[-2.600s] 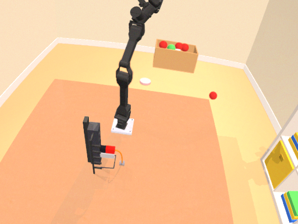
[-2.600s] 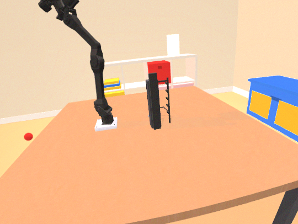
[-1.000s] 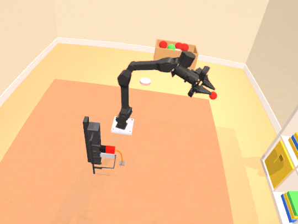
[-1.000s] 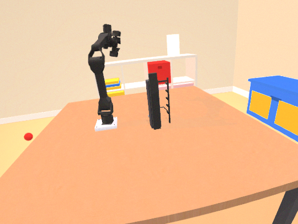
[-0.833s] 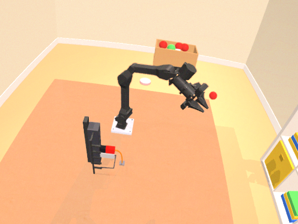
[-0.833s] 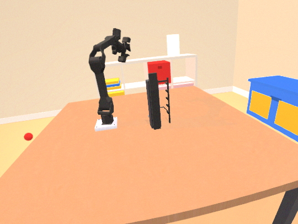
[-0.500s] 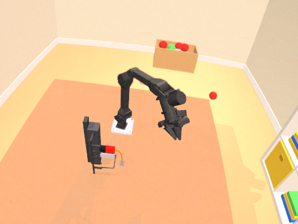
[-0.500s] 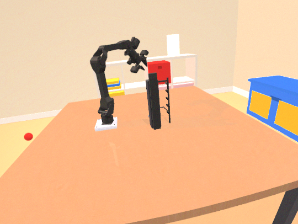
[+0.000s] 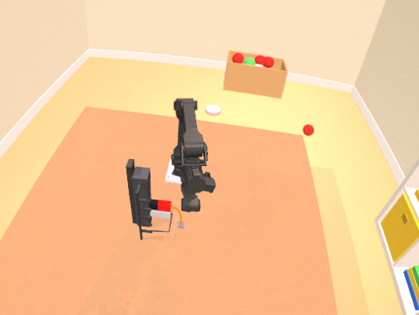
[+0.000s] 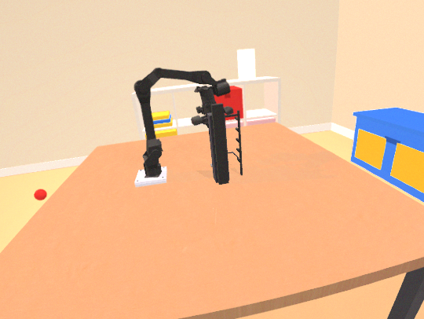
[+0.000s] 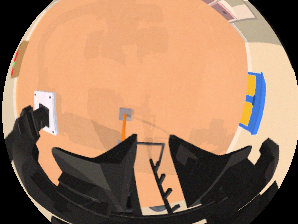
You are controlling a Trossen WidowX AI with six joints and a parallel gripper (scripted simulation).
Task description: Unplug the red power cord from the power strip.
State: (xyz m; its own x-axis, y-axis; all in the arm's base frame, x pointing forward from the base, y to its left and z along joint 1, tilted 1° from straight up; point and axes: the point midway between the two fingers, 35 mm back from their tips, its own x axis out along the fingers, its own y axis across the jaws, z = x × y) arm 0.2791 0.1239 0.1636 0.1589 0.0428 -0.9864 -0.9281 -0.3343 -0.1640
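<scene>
Right now the red plug is 11 cm to the right of my gripper tip and 3 cm below it.
</scene>
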